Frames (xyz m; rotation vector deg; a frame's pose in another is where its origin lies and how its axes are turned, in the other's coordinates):
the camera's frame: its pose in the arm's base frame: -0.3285 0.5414 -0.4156 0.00 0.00 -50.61
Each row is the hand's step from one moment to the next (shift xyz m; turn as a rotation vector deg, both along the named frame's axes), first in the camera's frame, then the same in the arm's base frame.
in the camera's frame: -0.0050 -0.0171 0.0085 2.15 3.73 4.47
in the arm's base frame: -0.0164 -0.0070 0.0085 4.25 0.71 4.47
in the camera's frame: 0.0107 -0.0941 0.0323 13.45 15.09 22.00
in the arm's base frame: -0.0659 -0.0680 0.0323 20.20 -0.82 22.00
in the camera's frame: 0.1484 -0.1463 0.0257 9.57 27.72 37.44
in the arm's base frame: -0.0189 -0.2075 0.0257 27.50 10.19 37.44
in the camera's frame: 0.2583 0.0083 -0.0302 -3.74 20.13 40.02
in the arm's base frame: 0.1703 -0.1944 -0.0302 13.18 15.66 40.02
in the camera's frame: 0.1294 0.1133 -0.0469 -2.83 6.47 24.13
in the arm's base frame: 0.1697 -0.0281 -0.0469 3.20 6.29 24.13
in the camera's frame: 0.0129 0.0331 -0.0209 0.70 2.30 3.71
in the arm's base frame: 0.0338 0.0110 -0.0209 2.22 0.92 3.71
